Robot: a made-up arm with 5 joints.
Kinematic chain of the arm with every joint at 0, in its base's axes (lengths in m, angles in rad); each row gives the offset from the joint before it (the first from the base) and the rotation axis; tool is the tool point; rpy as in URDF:
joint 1: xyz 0 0 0.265 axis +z
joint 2: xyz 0 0 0 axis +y
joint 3: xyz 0.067 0 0.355 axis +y
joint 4: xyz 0.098 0 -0.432 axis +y
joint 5: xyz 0.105 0 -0.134 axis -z
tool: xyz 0 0 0 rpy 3.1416 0 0
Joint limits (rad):
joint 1: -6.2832..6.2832
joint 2: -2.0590..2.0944
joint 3: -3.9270..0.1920
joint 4: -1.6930..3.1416
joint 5: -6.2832..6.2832
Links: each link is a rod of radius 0.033 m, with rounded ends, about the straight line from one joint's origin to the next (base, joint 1, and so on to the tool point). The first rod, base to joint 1, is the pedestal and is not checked.
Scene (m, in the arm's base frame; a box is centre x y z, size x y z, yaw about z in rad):
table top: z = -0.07
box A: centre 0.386 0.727 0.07 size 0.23 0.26 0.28 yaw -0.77
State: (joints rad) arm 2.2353 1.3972 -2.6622 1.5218 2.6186
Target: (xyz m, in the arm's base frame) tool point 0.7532 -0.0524 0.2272
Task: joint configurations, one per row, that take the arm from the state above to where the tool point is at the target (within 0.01 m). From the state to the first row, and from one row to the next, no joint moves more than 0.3 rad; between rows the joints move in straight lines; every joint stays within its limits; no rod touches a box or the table.
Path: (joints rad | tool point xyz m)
1: 1.9471 1.2885 -2.6327 1.6088 2.6186 | -0.3193 0.8081 0.1412
2: 1.6590 1.1797 -2.6033 1.6957 2.6186 | -0.0758 0.8572 0.2147
3: 1.3708 1.0710 -2.5738 1.7827 2.6186 | 0.1679 0.8284 0.2870
4: 1.0827 0.9622 -2.5444 1.8697 2.6186 | 0.3860 0.7270 0.3576
5: 0.7947 0.9722 -2.4936 1.9373 2.6186 | 0.5669 0.5775 0.3212
6: 0.5066 0.9822 -2.4427 2.0049 2.6186 | 0.6934 0.3848 0.2872
7: 0.2186 0.9921 -2.3919 2.0724 2.6186 | 0.7564 0.1680 0.2559
8: -0.0695 1.0021 -2.3411 2.1400 2.6186 | 0.7532 -0.0524 0.2272

